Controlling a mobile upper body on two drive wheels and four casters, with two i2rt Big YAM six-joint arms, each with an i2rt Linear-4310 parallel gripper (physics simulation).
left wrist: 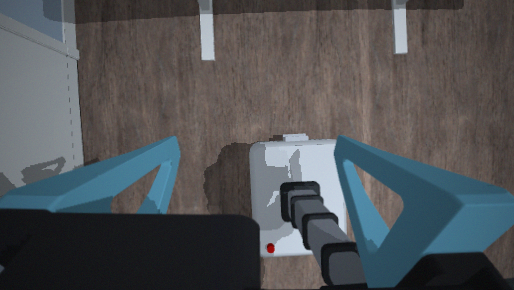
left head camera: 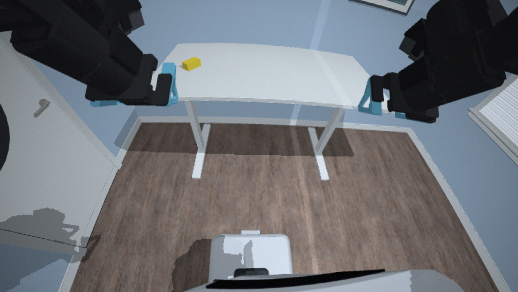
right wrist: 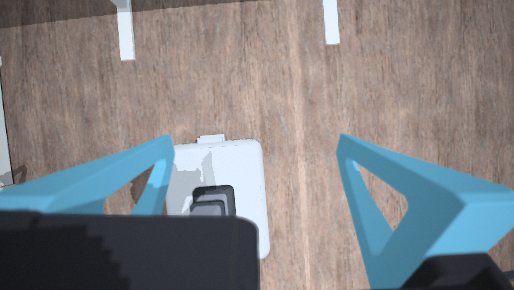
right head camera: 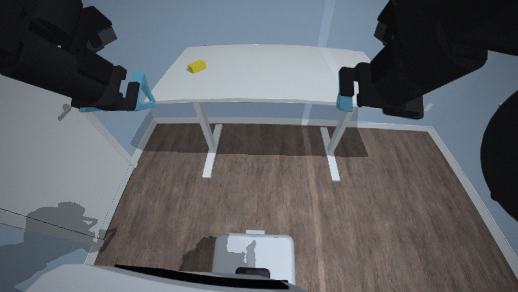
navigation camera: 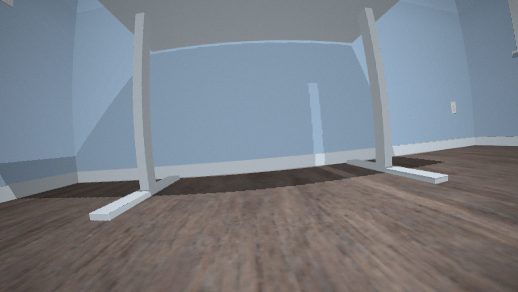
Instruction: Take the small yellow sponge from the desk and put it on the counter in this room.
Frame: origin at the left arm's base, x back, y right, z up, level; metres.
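Seen in the pictures: left gripper, between the fingertips: (left wrist: pixel 256 144) (left head camera: pixel 153 99) (right head camera: pixel 135 104); right gripper, between the fingertips: (left head camera: pixel 377 111) (right wrist: pixel 255 143) (right head camera: pixel 360 107).
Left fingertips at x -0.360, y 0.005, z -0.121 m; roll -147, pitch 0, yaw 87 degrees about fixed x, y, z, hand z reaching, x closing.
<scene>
Offsets run from my left fingertips to a thing's middle. "spot": to the spot under its first point. Level surfaces: height alone.
The small yellow sponge {dx -0.793, dy -0.182, dz -0.316 m} (left head camera: pixel 191 63) (right head camera: pixel 197 66) lies on the white desk {dz -0.339 m} (left head camera: pixel 260 75) (right head camera: pixel 265 75), near its left end in both head views. My left gripper (left head camera: pixel 132 104) (right head camera: pixel 117 108) (left wrist: pixel 256 144) is open and empty. In the left head view it appears just left of the sponge, in front of the desk's left end. My right gripper (left head camera: pixel 397 116) (right head camera: pixel 377 111) (right wrist: pixel 255 143) is open and empty, near the desk's right end in the picture. The sponge does not show in the wrist views. A counter does not show in these views.
The desk's legs {spot: dx -0.814, dy -0.261, dz -0.925 m} (left head camera: pixel 196 127) (navigation camera: pixel 142 100) have long feet (navigation camera: pixel 120 205) reaching forward over the wooden floor {dz -1.288 m} (left head camera: pixel 260 200) (navigation camera: pixel 270 240). A white door (left head camera: pixel 35 150) with a handle {spot: dx -0.442, dy -1.100, dz -0.360 m} (left head camera: pixel 42 107) stands at the left. My white base (left head camera: pixel 275 255) is low in front of the desk. A blue wall (navigation camera: pixel 240 110) stands behind it.
</scene>
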